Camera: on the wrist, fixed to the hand. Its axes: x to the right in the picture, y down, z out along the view.
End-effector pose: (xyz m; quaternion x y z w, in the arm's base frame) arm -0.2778 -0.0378 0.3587 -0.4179 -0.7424 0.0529 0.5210
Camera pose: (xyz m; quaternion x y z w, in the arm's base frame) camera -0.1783 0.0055 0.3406 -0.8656 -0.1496 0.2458 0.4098
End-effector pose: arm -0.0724 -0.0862 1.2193 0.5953 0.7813 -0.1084 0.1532
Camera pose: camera 0.0100 -0.0361 1.2722 0.9549 0.1750 0.2124 0.1118
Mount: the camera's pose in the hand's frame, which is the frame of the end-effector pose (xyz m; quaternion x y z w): 0.0053 0.0935 -0.0577 -0.1052 0.1694 0.6865 0.6993
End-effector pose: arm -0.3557 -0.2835 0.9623 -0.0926 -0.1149 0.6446 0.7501
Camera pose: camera -0.4265 -0.2635 0.8806 -0.3317 0.0425 0.9379 0.0917
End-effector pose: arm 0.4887 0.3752 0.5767 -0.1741 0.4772 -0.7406 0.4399
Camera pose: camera 0.4921 0.3881 0.4675 0.2850 0.6056 -0.1952 0.7169
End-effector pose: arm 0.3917 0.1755 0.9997 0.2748 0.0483 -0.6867 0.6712
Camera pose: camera 0.4987 0.1871 0.9769 0.2710 0.0311 0.0322 0.9615
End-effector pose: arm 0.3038 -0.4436 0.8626 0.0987 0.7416 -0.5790 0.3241
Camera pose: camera 0.3274 -0.3626 0.7920 0.6421 0.5666 -0.0877 0.5089
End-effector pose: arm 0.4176 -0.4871 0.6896 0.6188 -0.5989 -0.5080 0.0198
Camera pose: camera 0.3866 -0.5512 0.7735 0.1055 -0.7868 -0.2998 0.5291
